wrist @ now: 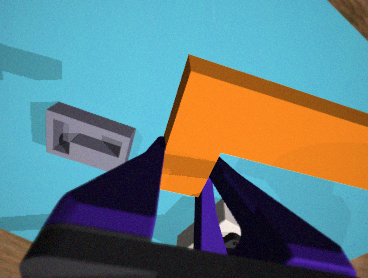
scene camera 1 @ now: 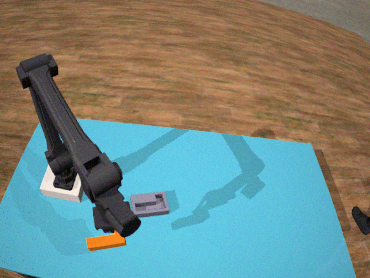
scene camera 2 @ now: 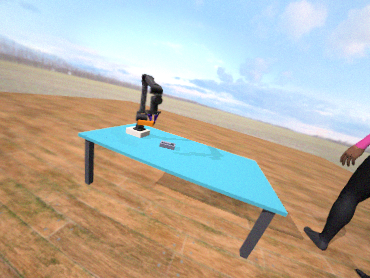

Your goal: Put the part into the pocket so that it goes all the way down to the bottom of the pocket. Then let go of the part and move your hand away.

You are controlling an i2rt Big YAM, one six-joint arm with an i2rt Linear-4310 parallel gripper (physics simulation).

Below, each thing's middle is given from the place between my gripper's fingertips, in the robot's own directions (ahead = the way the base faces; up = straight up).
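Labels:
Relative to the grey pocket block (scene camera 1: 149, 204), my hand is 8 cm short of it, 22 cm to the right of it and 21 cm above it. The orange L-shaped part (wrist: 217, 109) is 3 cm behind my hand and 3 cm to the right of it.

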